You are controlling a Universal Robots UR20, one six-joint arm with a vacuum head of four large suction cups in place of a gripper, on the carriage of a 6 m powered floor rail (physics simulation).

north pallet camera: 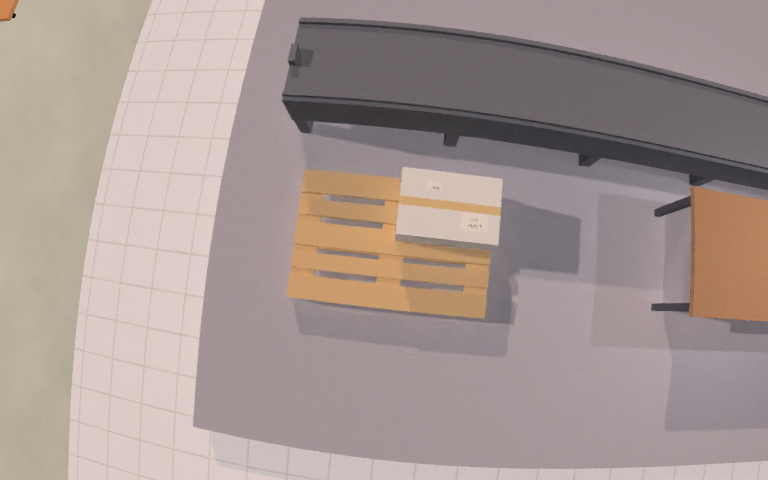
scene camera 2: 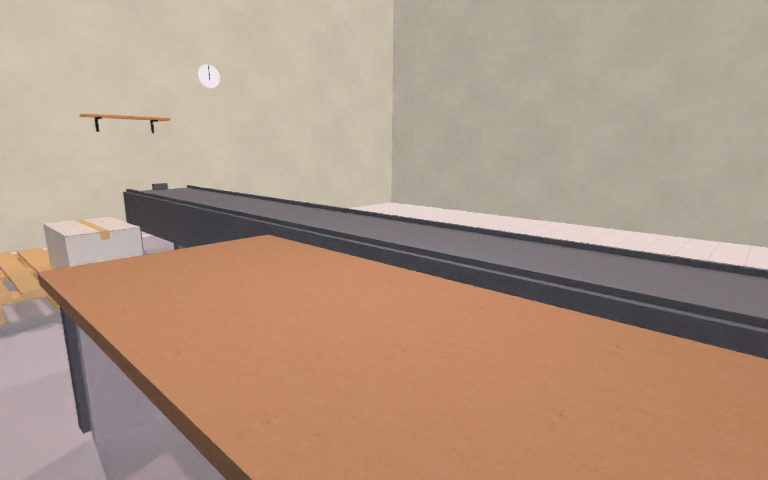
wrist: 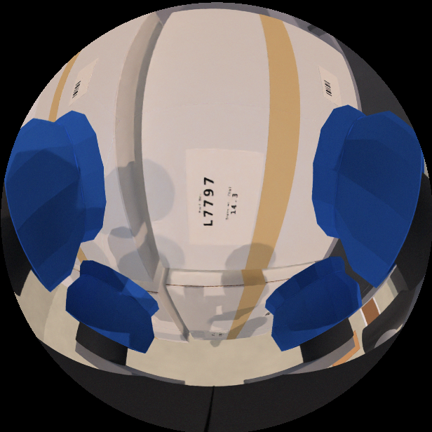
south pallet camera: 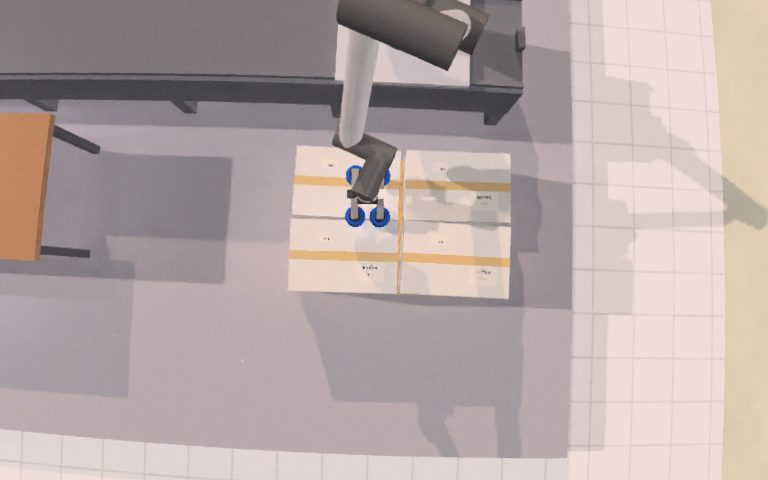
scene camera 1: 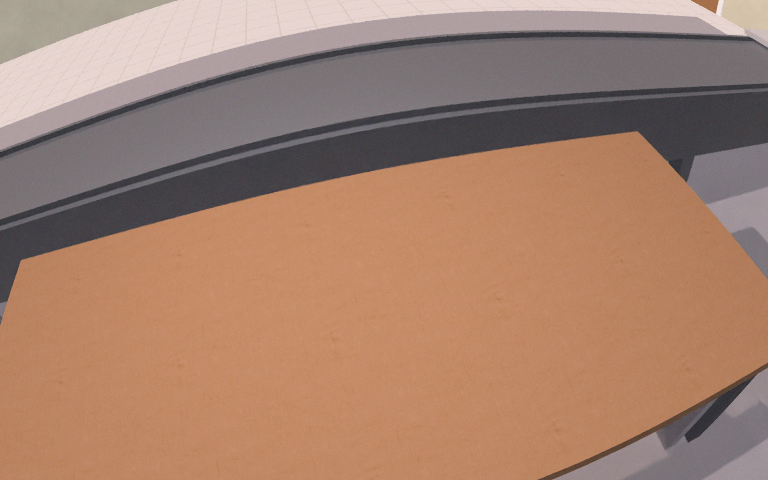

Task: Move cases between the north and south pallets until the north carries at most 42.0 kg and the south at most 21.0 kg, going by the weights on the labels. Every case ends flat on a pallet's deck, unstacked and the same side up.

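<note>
My suction head point(south pallet camera: 367, 196) point(wrist: 212, 250) is open and holds no case. It hangs over the upper left case point(south pallet camera: 317, 202) point(wrist: 215, 115) in the south pallet camera, its cups a little above the top. The wrist view reads L7797, 14.3 on that case. Three more white cases, upper right point(south pallet camera: 453, 212), lower left point(south pallet camera: 328, 277) and lower right point(south pallet camera: 436, 280), lie flat beside it, covering most of the south pallet. Their labels are too small to read. One white case point(north pallet camera: 441, 223) point(scene camera 2: 104, 249) lies flat at the upper right of the north pallet point(north pallet camera: 345, 237) point(scene camera 2: 33, 260); its label is unreadable.
The dark rail point(scene camera 1: 317, 113) point(scene camera 2: 396, 220) point(north pallet camera: 481, 62) point(south pallet camera: 198, 45) runs behind both pallets. The arm's carriage point(south pallet camera: 419, 70) stands near its south end. A brown table point(scene camera 1: 368, 311) point(scene camera 2: 368, 339) point(north pallet camera: 730, 260) point(south pallet camera: 22, 186) stands between the pallets.
</note>
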